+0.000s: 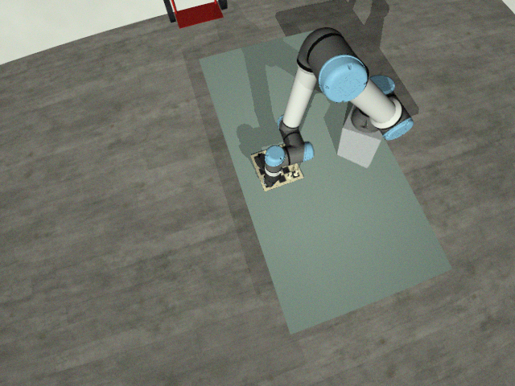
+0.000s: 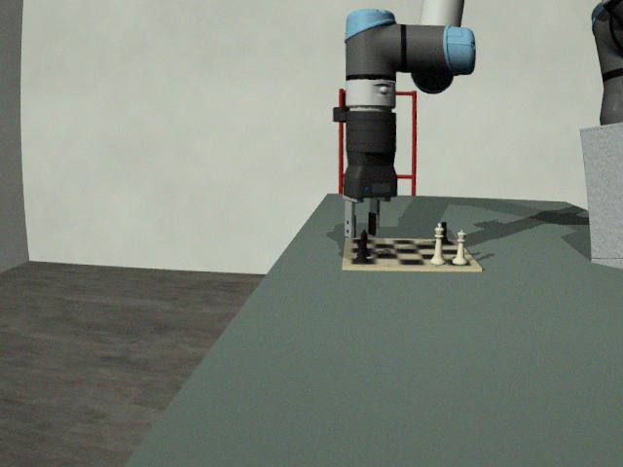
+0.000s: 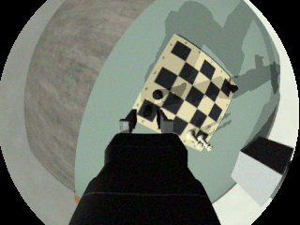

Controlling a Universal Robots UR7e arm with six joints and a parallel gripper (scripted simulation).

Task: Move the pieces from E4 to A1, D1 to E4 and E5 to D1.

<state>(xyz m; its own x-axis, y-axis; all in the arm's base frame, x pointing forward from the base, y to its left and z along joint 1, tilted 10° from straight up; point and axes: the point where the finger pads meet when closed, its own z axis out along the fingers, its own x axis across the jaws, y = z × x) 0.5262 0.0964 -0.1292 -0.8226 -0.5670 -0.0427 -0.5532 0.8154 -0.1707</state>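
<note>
My hand is 40 mm above the dark piece. Round my hand: white king 120 mm behind, 30 mm below, 10 mm to the right; then white queen 160 mm behind, 30 mm below, 20 mm to the right; then chessboard 80 mm to the right, 70 mm behind, 60 mm below.
</note>
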